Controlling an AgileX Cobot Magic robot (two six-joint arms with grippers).
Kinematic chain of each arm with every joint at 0, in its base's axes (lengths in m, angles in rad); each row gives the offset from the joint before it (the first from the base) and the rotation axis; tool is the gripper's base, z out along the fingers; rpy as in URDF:
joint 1: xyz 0 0 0.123 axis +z
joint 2: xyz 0 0 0 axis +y
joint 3: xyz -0.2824 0 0.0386 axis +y
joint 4: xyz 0.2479 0 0.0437 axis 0.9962 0 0.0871
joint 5: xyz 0 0 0 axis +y
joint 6: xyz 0.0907 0 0.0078 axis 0.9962 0 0.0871
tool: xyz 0 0 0 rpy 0 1.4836 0
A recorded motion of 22 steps. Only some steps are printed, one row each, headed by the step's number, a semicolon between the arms.
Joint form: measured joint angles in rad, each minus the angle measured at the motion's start. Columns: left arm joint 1, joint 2, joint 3, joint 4, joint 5, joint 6; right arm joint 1, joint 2, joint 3, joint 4, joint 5, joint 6.
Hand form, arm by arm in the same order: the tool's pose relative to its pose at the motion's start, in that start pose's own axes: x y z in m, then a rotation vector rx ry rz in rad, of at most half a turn. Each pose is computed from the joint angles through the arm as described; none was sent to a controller.
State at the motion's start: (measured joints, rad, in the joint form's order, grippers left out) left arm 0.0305 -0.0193 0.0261 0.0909 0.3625 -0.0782; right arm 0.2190 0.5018 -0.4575 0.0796 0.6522 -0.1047
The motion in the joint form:
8: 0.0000 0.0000 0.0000 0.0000 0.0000 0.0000; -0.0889 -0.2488 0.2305 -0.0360 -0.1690 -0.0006
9: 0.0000 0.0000 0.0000 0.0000 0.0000 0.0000; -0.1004 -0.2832 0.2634 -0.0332 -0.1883 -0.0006
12: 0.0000 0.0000 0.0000 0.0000 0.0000 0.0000; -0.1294 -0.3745 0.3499 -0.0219 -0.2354 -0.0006
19: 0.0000 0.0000 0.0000 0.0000 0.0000 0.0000; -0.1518 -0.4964 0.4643 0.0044 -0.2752 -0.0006
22: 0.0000 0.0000 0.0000 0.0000 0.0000 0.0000; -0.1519 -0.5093 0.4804 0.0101 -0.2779 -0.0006
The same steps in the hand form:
8: 0.0000 0.0000 0.0000 0.0000 0.0000 0.0000; 0.0506 -0.0066 0.0016 0.1154 -0.1815 0.0122
9: 0.0000 0.0000 0.0000 0.0000 0.0000 0.0000; 0.0580 -0.0068 0.0032 0.1263 -0.2021 0.0191
12: 0.0000 0.0000 0.0000 0.0000 0.0000 0.0000; 0.0774 -0.0071 0.0088 0.1521 -0.2539 0.0394
19: 0.0000 0.0000 0.0000 0.0000 0.0000 0.0000; 0.1038 -0.0063 0.0200 0.1647 -0.3034 0.0688
22: 0.0000 0.0000 0.0000 0.0000 0.0000 0.0000; 0.1076 -0.0061 0.0223 0.1621 -0.3036 0.0739

